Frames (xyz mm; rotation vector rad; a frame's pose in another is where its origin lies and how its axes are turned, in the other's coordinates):
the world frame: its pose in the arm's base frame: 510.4 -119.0 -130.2 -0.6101 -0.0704 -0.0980
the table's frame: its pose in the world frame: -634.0 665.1 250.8 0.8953 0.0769 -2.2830
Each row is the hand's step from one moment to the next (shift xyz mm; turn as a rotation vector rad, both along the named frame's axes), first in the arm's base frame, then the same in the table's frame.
Working: the arm's base frame: its pose in the table's frame: 364.4 609.0 78.5 -0.6568 0.6708 2.1603

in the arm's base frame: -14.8 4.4 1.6 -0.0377 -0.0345 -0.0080
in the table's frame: 4.7 -9.1 11.7 0.0506 -0.0049 0.0096
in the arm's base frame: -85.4 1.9 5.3 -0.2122 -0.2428 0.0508
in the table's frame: 46.3 -41.5 58.8 0.3003 0.0617 0.1121
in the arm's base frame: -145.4 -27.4 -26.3 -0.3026 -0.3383 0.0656
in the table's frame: 111.1 -76.0 66.8 0.4237 0.0790 0.1568
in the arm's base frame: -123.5 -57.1 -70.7 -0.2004 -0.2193 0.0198
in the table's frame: 132.3 -76.4 13.1 0.2824 0.0344 0.0878
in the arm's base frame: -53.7 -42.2 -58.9 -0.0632 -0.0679 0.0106
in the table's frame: 77.8 -41.5 -19.2 0.0870 0.0129 0.0312
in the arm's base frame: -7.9 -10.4 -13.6 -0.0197 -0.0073 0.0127
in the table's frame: 15.9 -6.9 -7.5 0.0140 0.0022 0.0200
